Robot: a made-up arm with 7 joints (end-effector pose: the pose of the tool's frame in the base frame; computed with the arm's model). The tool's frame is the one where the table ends.
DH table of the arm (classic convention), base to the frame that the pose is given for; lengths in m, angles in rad. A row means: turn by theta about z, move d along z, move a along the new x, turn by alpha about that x. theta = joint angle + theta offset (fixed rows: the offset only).
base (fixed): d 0, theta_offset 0, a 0, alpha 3.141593
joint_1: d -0.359, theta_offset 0, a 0, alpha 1.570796
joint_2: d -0.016, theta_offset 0, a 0, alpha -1.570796
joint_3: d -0.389, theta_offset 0, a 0, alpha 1.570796
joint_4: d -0.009, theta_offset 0, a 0, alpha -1.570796
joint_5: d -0.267, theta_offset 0, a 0, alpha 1.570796
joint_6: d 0, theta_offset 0, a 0, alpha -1.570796
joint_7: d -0.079, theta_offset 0, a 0, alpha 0
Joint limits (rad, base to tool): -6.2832..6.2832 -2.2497..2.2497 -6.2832..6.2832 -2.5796..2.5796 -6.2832..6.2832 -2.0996..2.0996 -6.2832..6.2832
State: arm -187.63 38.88 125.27 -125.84 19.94 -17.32 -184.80
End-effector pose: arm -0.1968 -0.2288 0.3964 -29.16 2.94 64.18
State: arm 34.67 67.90 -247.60 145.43 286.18 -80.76 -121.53
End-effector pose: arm 0.0017 -0.1803 0.5576 148.10 -87.08 30.86
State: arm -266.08 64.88 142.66 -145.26 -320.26 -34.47 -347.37
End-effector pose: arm 0.0559 -0.1509 0.2733 46.14 12.35 -3.10
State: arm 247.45 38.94 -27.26 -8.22 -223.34 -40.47 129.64
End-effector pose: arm -0.1694 0.4008 0.9306 -73.11 116.63 -60.57
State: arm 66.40 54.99 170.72 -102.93 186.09 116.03 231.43
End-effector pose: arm 0.1534 -0.3027 0.3428 76.97 52.12 1.19
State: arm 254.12 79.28 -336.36 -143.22 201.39 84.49 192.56
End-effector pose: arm -0.0719 0.0903 0.4697 -21.08 -22.59 -74.36
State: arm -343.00 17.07 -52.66 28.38 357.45 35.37 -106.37
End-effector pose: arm 0.3397 0.0394 0.9520 -25.47 -111.17 61.22
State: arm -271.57 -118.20 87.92 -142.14 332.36 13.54 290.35
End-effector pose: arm 0.2047 0.1141 0.2912 -48.02 -101.40 -10.07
